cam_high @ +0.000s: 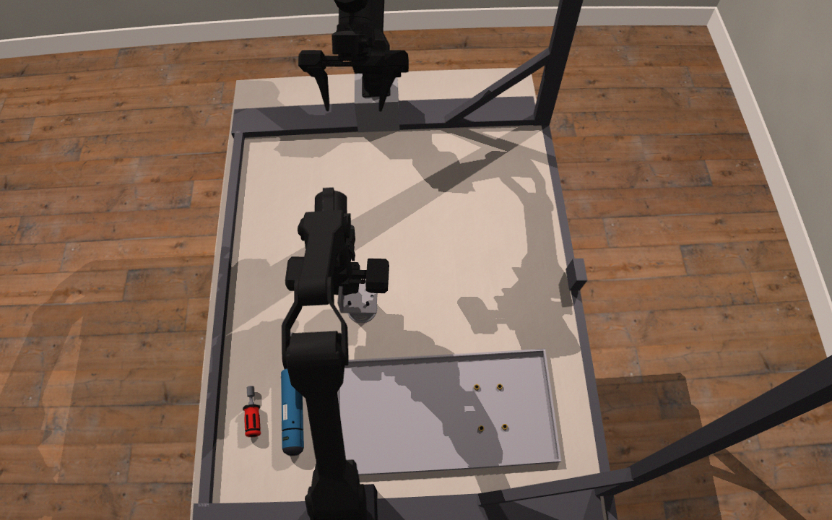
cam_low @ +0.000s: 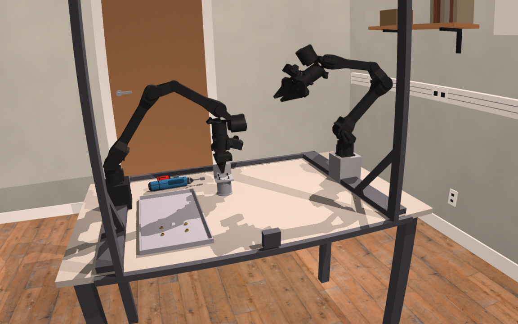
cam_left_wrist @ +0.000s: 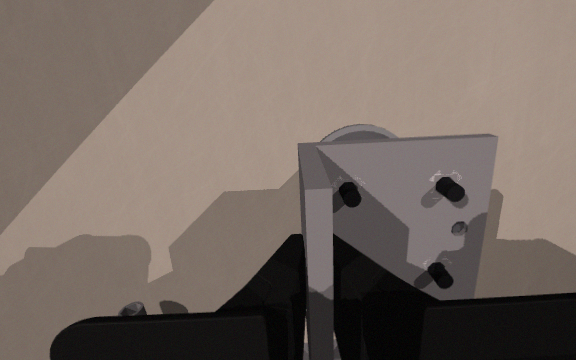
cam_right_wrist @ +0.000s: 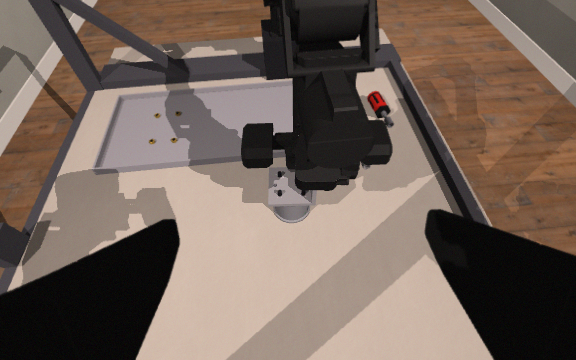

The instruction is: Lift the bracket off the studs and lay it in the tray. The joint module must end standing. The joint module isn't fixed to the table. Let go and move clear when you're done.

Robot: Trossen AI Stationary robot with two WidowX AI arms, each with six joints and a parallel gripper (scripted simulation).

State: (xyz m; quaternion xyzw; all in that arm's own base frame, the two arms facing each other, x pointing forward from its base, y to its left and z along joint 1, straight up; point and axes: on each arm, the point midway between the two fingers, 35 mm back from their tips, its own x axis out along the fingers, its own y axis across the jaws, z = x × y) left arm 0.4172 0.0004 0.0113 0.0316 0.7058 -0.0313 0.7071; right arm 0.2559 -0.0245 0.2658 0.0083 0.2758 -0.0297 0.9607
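Now: the grey tray 21 cm to the left of my left hand, 20 cm behind it and 10 cm below it. Round my left hand: grey l-shaped bracket: 4 cm below, 3 cm behind; small red screwdriver: 23 cm to the left, 16 cm ahead, 9 cm below; grey cylindrical joint module: 8 cm below, 3 cm behind.
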